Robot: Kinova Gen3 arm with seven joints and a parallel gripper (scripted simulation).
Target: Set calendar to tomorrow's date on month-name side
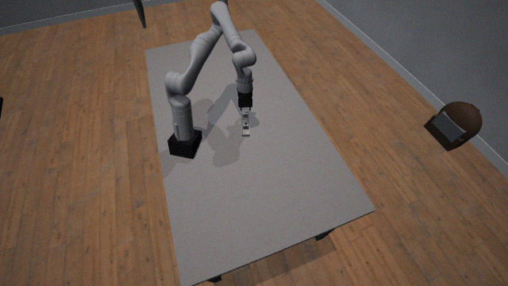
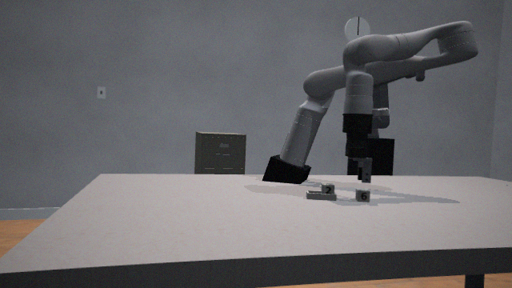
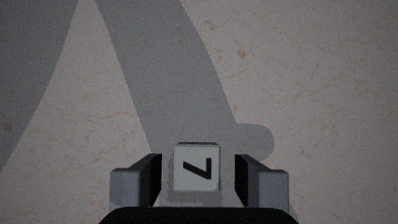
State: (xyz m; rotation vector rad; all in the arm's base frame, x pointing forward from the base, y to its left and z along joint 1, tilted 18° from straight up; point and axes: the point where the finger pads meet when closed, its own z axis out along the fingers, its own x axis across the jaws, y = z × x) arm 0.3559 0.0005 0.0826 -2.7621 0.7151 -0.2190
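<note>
My gripper is now 6 cm above the digit cube. Round my hand: calendar tray 5 cm behind, 10 cm to the right, 6 cm below.
</note>
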